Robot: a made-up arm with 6 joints.
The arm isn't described. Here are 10 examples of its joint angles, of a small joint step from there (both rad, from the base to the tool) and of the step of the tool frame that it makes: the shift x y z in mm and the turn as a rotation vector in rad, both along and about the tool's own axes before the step.
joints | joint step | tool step
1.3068 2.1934 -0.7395 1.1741 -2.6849 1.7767 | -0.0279 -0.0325 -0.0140 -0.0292 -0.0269 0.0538 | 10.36 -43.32 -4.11 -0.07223 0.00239 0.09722
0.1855 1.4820 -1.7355 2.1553 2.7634 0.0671 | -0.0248 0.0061 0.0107 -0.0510 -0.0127 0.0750 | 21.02 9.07 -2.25 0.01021 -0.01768 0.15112
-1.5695 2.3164 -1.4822 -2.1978 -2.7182 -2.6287 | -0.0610 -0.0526 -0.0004 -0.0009 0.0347 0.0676 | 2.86 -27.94 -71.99 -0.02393 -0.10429 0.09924
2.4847 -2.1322 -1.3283 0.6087 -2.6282 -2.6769 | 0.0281 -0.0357 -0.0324 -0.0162 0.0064 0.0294 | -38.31 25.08 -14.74 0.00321 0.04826 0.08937
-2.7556 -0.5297 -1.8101 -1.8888 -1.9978 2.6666 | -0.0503 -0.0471 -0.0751 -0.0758 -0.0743 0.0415 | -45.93 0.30 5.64 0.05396 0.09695 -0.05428
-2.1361 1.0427 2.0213 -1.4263 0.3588 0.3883 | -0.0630 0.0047 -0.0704 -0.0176 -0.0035 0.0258 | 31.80 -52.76 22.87 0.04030 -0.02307 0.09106
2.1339 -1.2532 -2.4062 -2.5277 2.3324 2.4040 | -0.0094 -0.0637 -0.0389 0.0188 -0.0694 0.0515 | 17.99 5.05 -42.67 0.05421 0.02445 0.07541
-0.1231 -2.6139 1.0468 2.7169 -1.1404 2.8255 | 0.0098 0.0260 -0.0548 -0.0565 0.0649 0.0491 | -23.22 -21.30 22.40 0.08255 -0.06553 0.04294
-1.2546 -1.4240 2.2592 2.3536 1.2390 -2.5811 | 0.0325 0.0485 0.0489 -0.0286 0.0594 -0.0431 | 22.95 -30.20 -5.25 -0.03385 0.00889 0.03806
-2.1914 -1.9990 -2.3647 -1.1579 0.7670 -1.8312 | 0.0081 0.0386 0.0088 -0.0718 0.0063 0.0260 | 11.80 20.29 -21.03 -0.02072 0.01374 -0.06027
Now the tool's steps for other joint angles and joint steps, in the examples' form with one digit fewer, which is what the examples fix.
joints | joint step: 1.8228 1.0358 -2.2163 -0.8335 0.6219 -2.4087 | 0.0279 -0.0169 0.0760 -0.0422 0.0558 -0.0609
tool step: -27.5 -20.8 17.4 -0.0709 -0.0892 -0.1022
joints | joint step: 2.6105 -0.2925 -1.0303 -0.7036 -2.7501 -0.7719 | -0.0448 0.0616 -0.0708 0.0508 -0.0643 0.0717
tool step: -50.8 -6.9 51.0 0.0962 -0.0461 0.0441
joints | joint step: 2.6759 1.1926 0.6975 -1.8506 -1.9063 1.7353 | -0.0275 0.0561 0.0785 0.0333 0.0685 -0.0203
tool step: 70.5 -48.3 -18.8 0.0446 -0.0901 0.0972
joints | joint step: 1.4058 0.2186 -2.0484 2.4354 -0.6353 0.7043 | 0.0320 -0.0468 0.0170 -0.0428 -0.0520 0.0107
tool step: 8.9 -4.5 41.7 -0.0823 0.0045 -0.0036
